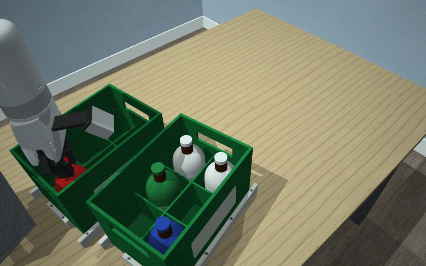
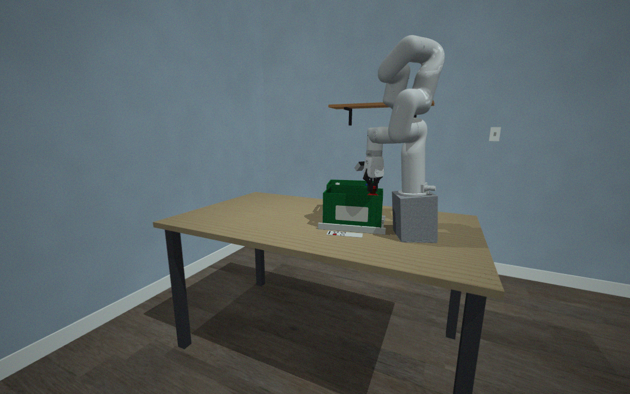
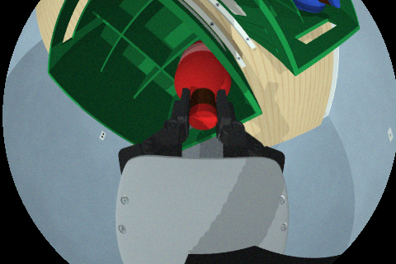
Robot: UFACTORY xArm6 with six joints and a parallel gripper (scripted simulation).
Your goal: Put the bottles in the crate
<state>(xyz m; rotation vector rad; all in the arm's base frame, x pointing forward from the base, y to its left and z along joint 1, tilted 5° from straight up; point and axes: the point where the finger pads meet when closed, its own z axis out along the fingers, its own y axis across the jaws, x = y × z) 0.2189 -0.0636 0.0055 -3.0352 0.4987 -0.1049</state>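
The red-label bottle lies 70 mm below my hand. Also, from my hand: blue bottle (120 mm ahead, 200 mm to the right, 100 mm below); then pick list (30 mm ahead, 220 mm to the left, 190 mm below); then green bottle (160 mm ahead, 80 mm to the right, 100 mm below).
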